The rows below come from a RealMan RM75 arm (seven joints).
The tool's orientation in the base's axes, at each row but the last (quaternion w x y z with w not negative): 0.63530 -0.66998 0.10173 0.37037; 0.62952 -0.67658 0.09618 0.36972; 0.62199 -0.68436 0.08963 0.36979; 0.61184 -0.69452 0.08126 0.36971; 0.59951 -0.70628 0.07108 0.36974; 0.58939 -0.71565 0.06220 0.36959; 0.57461 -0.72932 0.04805 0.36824; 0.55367 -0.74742 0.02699 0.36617; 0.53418 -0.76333 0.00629 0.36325; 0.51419 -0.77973 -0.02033 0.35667; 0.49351 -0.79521 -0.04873 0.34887
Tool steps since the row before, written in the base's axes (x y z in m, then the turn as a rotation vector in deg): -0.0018 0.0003 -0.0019 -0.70 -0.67 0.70; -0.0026 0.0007 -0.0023 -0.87 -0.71 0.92; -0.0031 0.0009 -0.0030 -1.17 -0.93 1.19; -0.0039 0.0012 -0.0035 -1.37 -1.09 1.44; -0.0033 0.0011 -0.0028 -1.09 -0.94 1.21; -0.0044 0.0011 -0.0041 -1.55 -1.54 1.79; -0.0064 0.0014 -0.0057 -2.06 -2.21 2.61; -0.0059 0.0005 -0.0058 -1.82 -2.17 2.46; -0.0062 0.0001 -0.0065 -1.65 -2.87 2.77; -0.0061 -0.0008 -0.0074 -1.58 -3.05 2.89; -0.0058 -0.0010 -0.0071 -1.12 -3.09 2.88
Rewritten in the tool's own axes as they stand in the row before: 0.0000 0.0025 0.0008 -1.16 0.00 -0.31; -0.0002 0.0032 0.0015 -1.43 -0.07 -0.26; 0.0000 0.0040 0.0019 -1.88 -0.06 -0.34; -0.0002 0.0047 0.0026 -2.23 -0.10 -0.39; -0.0003 0.0037 0.0025 -1.84 -0.11 -0.38; -0.0003 0.0053 0.0031 -2.73 -0.16 -0.72; -0.0008 0.0073 0.0047 -3.82 -0.34 -1.12; -0.0008 0.0071 0.0042 -3.54 -0.34 -1.19; -0.0009 0.0077 0.0046 -3.86 -0.36 -1.91; -0.0009 0.0085 0.0045 -3.94 -0.40 -2.12; -0.0012 0.0079 0.0047 -3.61 -0.49 -2.42
